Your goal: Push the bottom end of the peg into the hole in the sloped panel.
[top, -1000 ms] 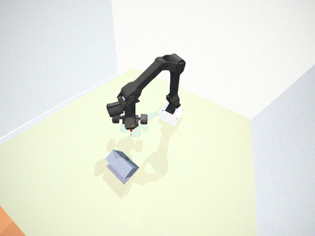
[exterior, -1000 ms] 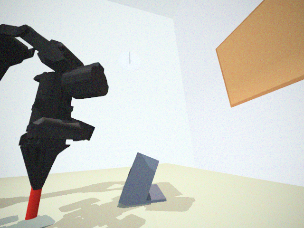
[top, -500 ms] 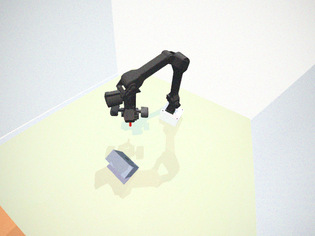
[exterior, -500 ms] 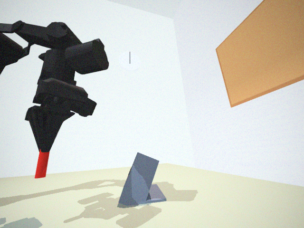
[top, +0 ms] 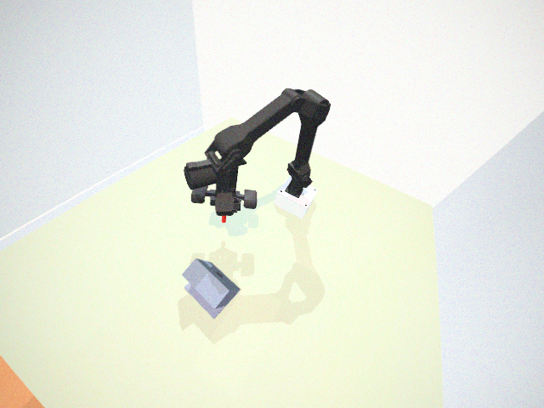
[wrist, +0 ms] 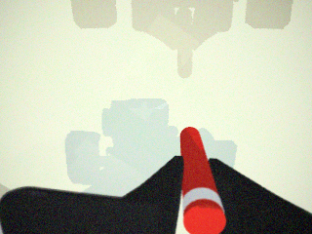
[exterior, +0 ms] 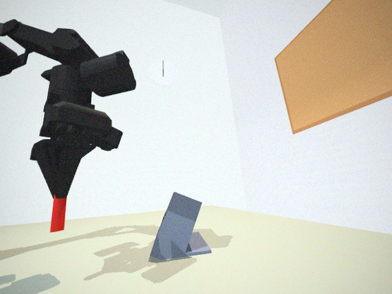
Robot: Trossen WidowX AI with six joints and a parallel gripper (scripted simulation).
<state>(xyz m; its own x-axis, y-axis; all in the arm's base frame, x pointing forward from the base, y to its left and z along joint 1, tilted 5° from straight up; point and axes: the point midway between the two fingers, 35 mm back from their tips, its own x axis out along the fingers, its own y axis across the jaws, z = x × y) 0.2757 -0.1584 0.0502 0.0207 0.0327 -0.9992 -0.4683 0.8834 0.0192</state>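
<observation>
The grey sloped panel lies 18 cm ahead of my gripper tip, 8 cm to the left of it and 6 cm below it. From my gripper tip the other things lie so: red round peg: 2 cm above; then flat base plate: 21 cm ahead, 11 cm below, 8 cm to the left.
</observation>
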